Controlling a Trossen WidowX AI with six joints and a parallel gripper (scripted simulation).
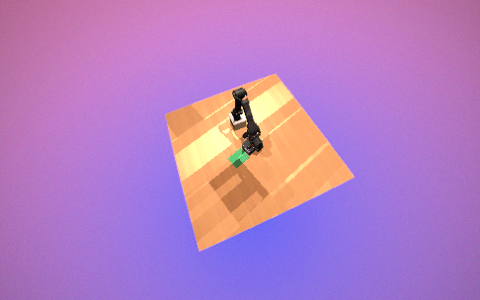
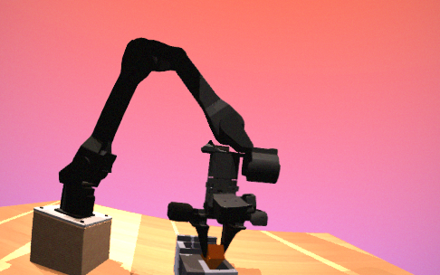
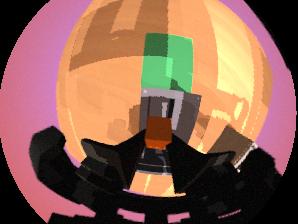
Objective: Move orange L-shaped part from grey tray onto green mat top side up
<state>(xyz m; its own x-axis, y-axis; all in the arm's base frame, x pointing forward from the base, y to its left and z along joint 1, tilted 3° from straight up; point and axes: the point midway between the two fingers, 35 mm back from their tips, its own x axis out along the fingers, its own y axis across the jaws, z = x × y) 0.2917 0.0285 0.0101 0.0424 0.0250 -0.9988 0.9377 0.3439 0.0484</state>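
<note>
My gripper tip is 140 mm to the left of the green mat, 80 mm above it and 30 mm short of it. From my gripper tip the other things lie so: orange L-shaped part: 30 mm to the left, 30 mm below, 30 mm behind.
</note>
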